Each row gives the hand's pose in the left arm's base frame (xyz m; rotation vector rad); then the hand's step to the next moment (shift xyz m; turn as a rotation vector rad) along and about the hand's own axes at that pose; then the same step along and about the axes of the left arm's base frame.
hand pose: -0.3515 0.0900 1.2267 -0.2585 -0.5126 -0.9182
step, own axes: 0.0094 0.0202 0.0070 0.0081 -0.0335 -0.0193
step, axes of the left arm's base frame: 0.0189 0.0084 0.0109 -0.0171 -0.0335 -0.0122
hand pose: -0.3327 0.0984 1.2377 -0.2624 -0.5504 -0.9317
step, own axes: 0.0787 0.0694 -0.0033 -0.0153 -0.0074 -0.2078
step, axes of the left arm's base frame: 0.0949 -0.0153 0.0422 0.0560 -0.0857 -0.1816
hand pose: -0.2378 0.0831 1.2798 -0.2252 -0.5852 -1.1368
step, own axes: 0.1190 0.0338 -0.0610 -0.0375 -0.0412 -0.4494
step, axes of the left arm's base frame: 0.0848 -0.1072 0.0184 0.0972 -0.1924 -0.3982
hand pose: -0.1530 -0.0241 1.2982 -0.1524 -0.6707 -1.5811
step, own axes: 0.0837 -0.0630 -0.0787 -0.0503 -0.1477 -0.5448
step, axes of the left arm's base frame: -0.0487 -0.1131 -0.0447 0.0261 -0.2312 -0.5167
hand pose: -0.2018 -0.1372 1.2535 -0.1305 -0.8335 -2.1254
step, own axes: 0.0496 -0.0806 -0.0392 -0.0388 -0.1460 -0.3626
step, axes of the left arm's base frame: -0.0842 -0.0216 -0.0541 -0.0143 -0.1295 -0.3706
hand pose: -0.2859 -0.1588 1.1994 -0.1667 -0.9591 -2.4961
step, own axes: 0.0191 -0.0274 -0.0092 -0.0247 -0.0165 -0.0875
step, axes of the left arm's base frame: -0.0290 0.0047 -0.0183 0.0187 -0.0377 -0.0822
